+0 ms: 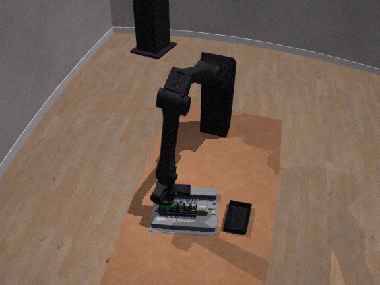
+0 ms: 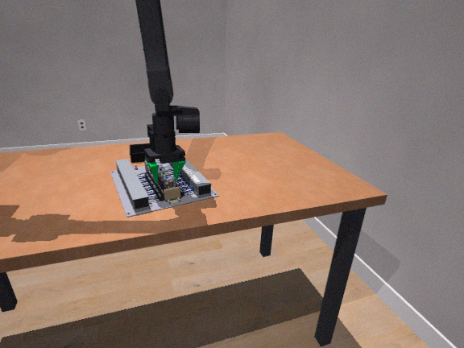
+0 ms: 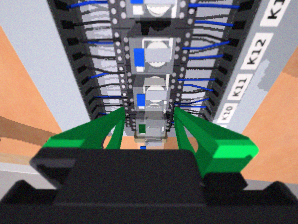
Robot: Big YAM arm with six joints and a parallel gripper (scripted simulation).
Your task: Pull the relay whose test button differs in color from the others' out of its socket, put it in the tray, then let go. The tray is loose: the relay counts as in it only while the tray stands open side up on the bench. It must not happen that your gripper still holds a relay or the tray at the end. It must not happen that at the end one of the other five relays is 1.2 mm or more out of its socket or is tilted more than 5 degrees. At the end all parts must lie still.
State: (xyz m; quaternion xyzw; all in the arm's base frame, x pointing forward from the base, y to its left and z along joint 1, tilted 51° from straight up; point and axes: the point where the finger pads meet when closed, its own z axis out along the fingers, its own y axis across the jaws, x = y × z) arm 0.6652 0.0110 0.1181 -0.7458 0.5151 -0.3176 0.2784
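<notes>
Now: the grey relay right at my hand. Also, from my hand: black tray: 10 cm behind, 32 cm to the left, 3 cm below.
</notes>
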